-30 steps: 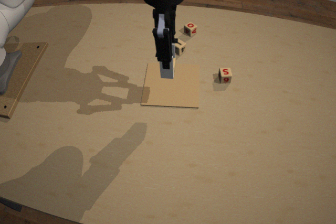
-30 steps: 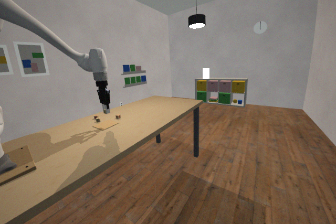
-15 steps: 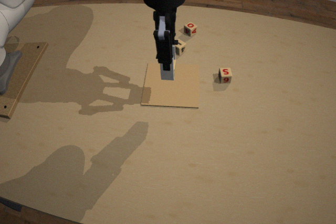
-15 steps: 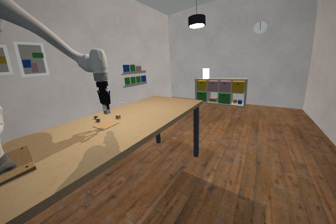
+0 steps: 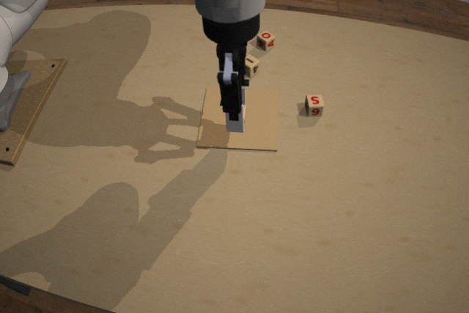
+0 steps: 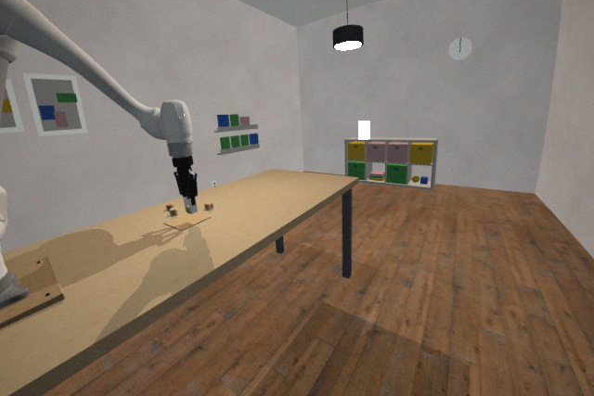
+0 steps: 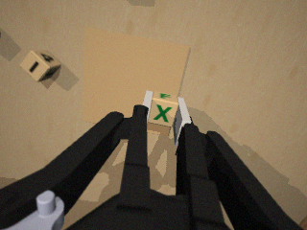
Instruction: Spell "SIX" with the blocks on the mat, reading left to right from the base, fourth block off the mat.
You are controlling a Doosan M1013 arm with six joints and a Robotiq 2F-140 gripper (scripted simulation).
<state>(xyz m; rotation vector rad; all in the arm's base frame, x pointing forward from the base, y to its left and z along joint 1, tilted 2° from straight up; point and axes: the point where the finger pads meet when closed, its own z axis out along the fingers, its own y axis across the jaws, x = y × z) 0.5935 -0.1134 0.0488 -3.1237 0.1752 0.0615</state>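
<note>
Now: the tan mat 50 mm to the left of my hand and 80 mm below it. The rest, counted from my hand: I block (30 mm ahead, 170 mm to the left, 70 mm below); S block (140 mm ahead, 60 mm to the left, 70 mm below); letter block (20 mm below).
</note>
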